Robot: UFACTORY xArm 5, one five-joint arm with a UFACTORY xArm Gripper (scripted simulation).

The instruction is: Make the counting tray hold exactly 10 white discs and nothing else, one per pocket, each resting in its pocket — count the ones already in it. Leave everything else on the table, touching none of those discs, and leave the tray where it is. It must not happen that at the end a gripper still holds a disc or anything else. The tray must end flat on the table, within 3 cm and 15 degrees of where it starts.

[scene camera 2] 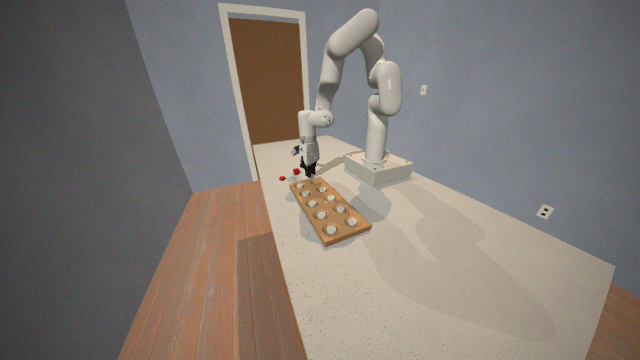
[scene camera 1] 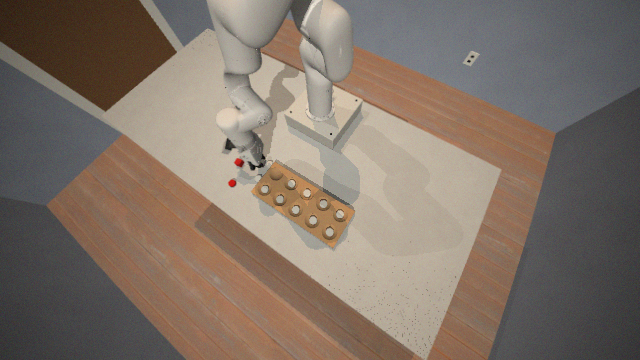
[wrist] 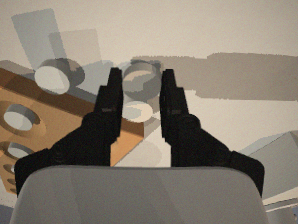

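Observation:
You'd see the gripper in the pictures, and there's a wooden counting tray in there too.

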